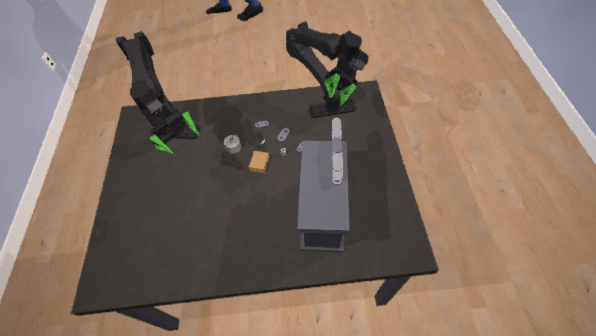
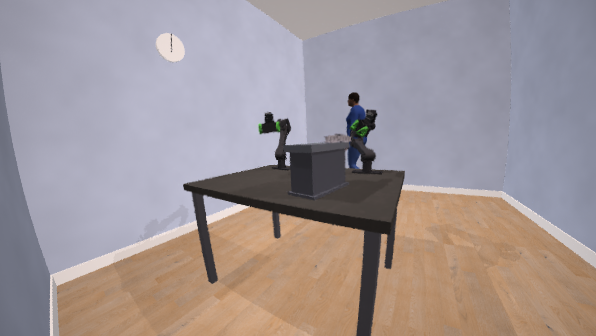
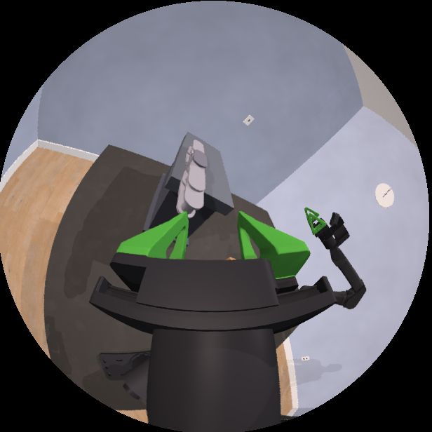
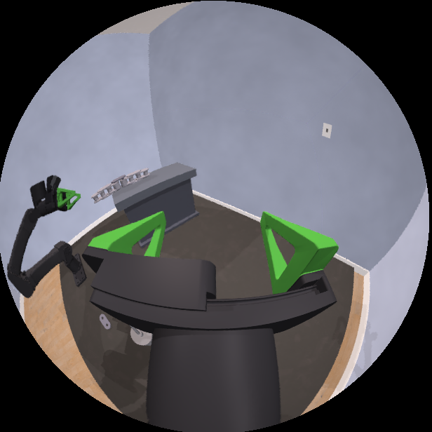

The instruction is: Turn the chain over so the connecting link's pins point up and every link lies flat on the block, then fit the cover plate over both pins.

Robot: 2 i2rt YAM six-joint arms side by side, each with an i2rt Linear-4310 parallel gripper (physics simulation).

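Frame: origin at the left arm's base, x ahead, y left, z up, level; metres.
Seen in the pictures: left gripper, between the fingertips: point(image 1: 336, 101) point(image 2: 353, 130); right gripper, between the fingertips: point(image 1: 186, 144) point(image 2: 268, 128); left arm's base, origin of its link: point(image 1: 332, 109) point(image 2: 367, 172); right arm's base, origin of its link: point(image 1: 176, 131) point(image 2: 281, 168).
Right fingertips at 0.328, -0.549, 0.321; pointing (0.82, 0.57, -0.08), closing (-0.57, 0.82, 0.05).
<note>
Pixels of each thing's top centre, then the offset from my right fingertips to it, as dx, dy, dz. Level surfaces: height alone.
- light chain, centre of its top: point(image 1: 337, 162) point(image 2: 332, 135) +0.116, +0.450, -0.066
- grey block, centre of its top: point(image 1: 323, 181) point(image 2: 319, 143) +0.157, +0.398, -0.101
- darker plate, centre of its top: point(image 1: 336, 144) +0.054, +0.463, -0.060
- white cylinder, centre of its top: point(image 1: 228, 134) -0.207, +0.095, -0.231
- orange block, centre of its top: point(image 1: 258, 159) -0.102, +0.194, -0.291
- dark table, height of its surface: dz -0.321
- oval part, centre of its top: point(image 1: 300, 146) -0.148, +0.373, -0.318
The light chain point(image 1: 337, 162) point(image 2: 337, 138) point(image 3: 195, 177) point(image 4: 102, 194) lies along the grey block point(image 1: 320, 200) point(image 2: 327, 170) point(image 3: 220, 172) point(image 4: 170, 182), one end overhanging its far edge. A darker plate point(image 1: 337, 145) point(image 3: 200, 159) shows on its upper side; connecting-link pins are not visible. Loose grey oval plates point(image 1: 283, 134) point(image 1: 261, 124) lie on the table; I cannot tell which is the cover plate. My left gripper point(image 1: 337, 99) point(image 2: 359, 128) point(image 3: 212, 216) is partly open, empty, near the overhanging end. My right gripper point(image 1: 185, 144) point(image 2: 269, 128) point(image 4: 212, 216) is wide open and empty, away from the chain.
A white cylinder point(image 1: 232, 144), an orange block point(image 1: 259, 161) and small metal pieces point(image 1: 283, 151) point(image 1: 262, 142) are on the dark table point(image 1: 175, 225) point(image 2: 235, 185). Another oval part point(image 1: 299, 147) is beside the grey block. A person point(image 2: 355, 112) stands behind the table.
</note>
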